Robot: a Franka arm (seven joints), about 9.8 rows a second.
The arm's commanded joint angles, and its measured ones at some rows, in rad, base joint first. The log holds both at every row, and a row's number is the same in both.
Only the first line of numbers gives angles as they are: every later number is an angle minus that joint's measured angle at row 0.
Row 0, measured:
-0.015, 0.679, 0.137, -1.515, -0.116, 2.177, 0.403
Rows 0 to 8, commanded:
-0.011, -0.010, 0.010, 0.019, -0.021, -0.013, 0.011
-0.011, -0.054, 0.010, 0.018, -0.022, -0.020, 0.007
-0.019, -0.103, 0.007, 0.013, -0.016, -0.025, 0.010
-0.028, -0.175, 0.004, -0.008, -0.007, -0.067, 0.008
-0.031, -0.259, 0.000, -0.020, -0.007, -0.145, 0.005
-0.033, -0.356, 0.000, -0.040, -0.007, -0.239, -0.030
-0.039, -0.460, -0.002, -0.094, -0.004, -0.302, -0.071
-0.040, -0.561, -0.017, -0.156, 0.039, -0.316, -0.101
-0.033, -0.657, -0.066, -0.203, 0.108, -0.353, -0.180
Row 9, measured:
-0.032, -0.518, -0.021, -0.045, 0.042, -0.348, -0.107
